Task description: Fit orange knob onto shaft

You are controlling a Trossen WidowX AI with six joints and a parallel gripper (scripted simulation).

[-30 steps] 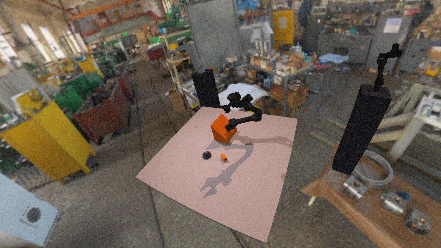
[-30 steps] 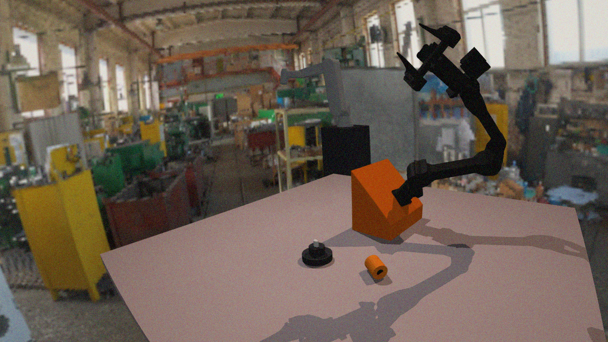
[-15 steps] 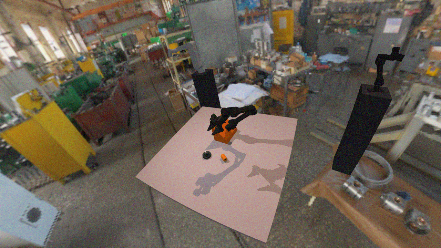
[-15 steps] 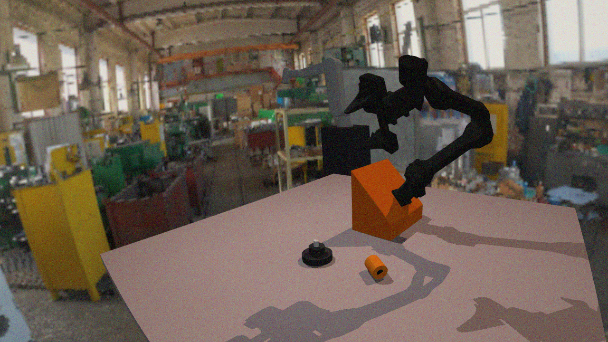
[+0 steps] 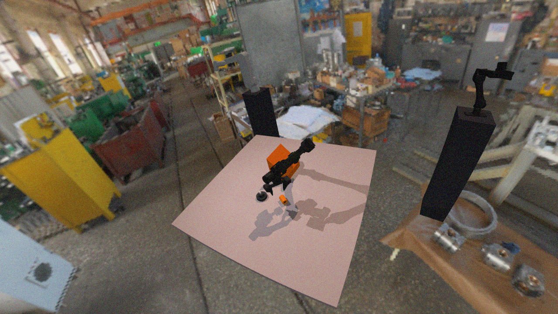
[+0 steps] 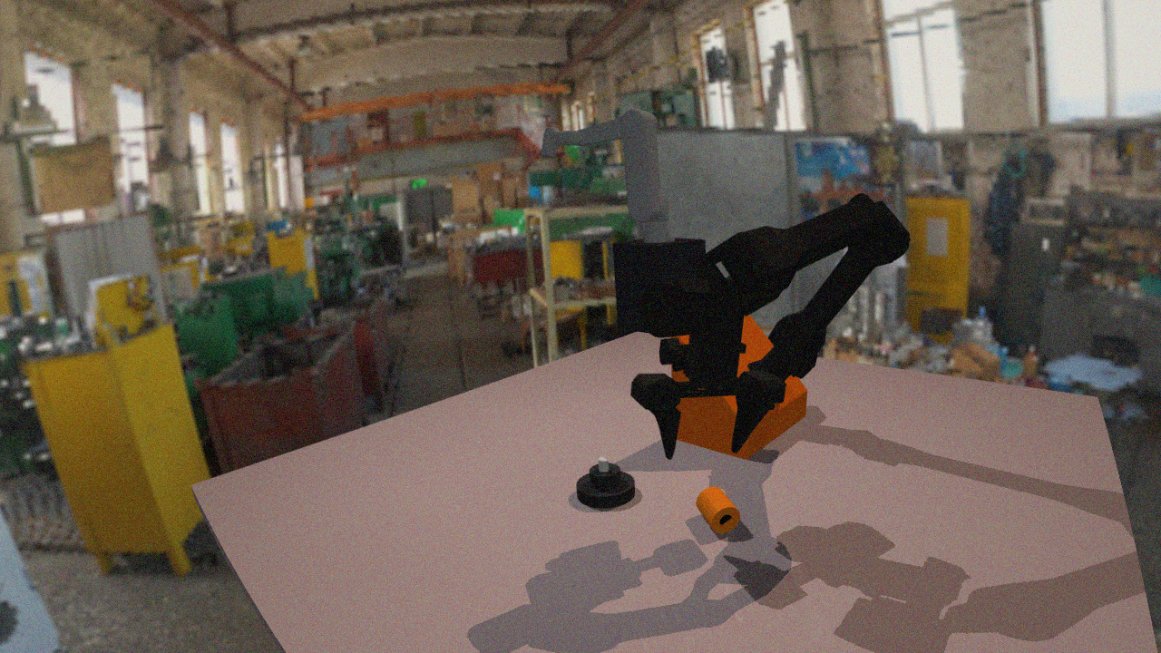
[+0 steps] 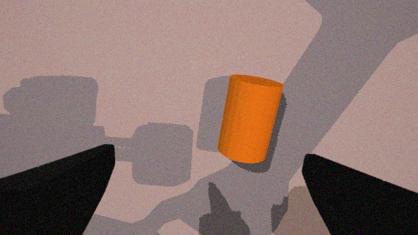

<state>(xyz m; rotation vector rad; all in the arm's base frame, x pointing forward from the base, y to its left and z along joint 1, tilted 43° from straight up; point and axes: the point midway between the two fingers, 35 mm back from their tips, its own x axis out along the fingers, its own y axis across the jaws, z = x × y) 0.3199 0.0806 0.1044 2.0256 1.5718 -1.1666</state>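
The orange knob lies 9 cm below my gripper tip and 3 cm behind it. Also, from my gripper tip: black round pedestal 16 cm to the right, 7 cm below, 3 cm ahead.
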